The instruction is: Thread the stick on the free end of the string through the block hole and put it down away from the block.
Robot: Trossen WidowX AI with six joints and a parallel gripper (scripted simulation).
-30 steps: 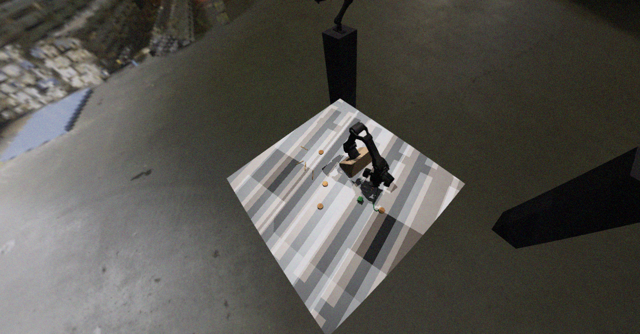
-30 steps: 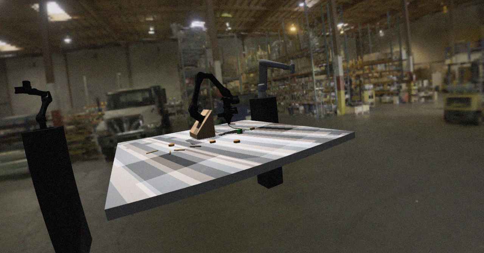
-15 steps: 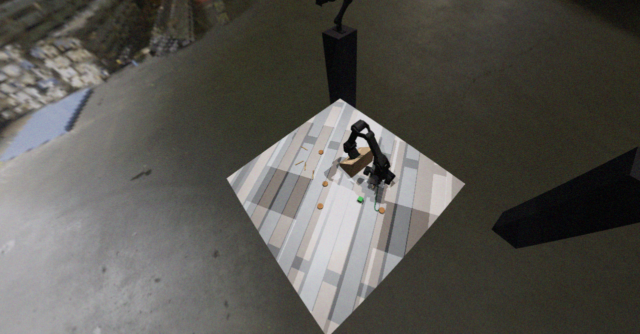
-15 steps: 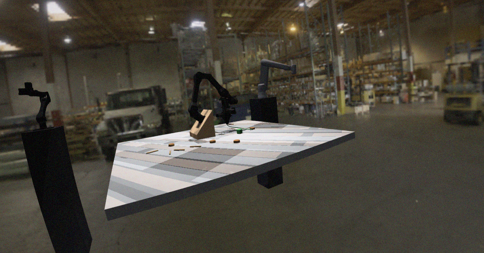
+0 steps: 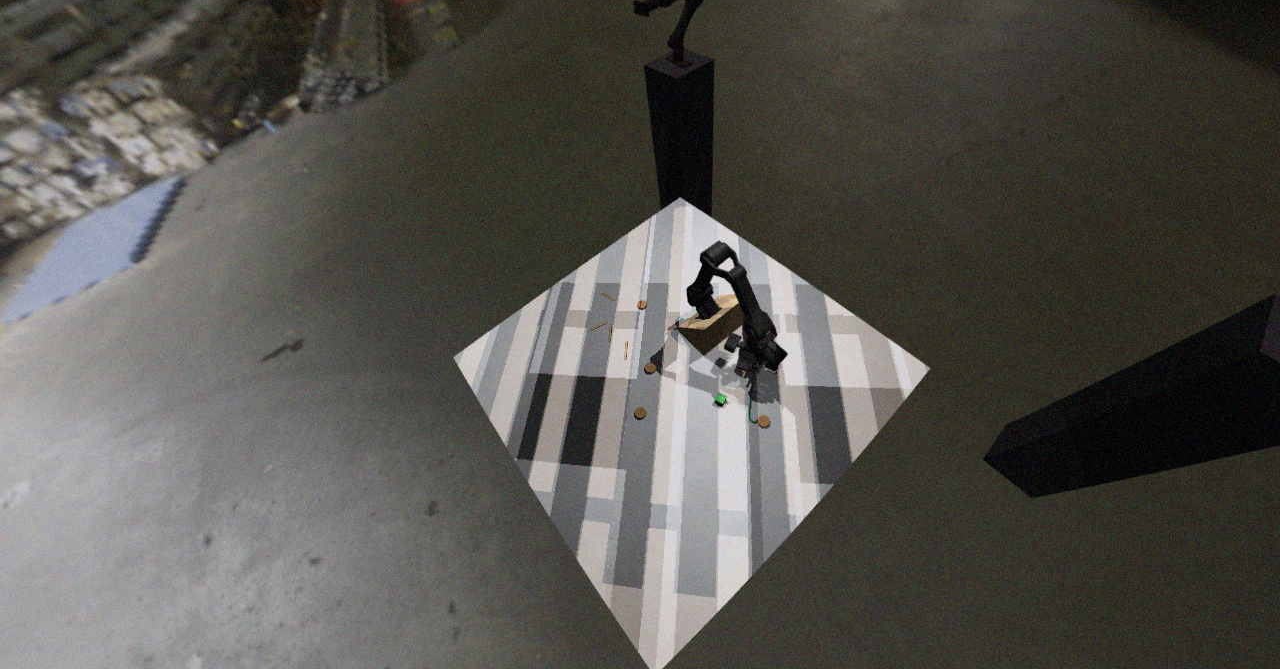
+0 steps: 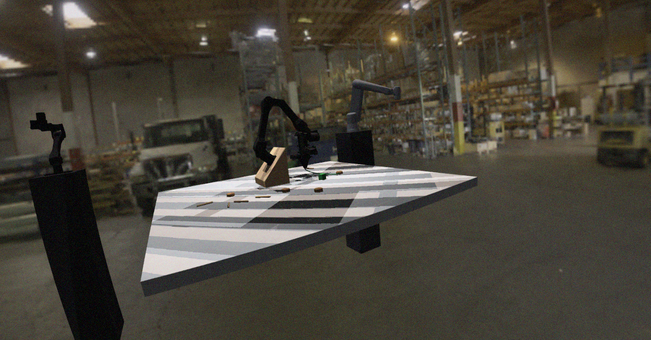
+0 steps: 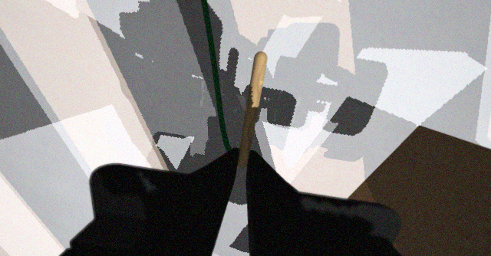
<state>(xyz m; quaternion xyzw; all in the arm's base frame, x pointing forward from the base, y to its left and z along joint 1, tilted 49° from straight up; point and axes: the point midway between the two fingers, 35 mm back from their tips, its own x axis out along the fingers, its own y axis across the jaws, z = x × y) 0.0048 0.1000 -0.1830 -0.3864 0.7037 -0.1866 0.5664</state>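
Now: the green cube 170 mm ahead of my gripper tip, 40 mm below it and 20 mm to the left of it. From my gripper tip the other things lie so: thin wooden stick: 10 mm to the left, 10 mm ahead; round wooden button: 170 mm to the left, 110 mm ahead, 40 mm below.
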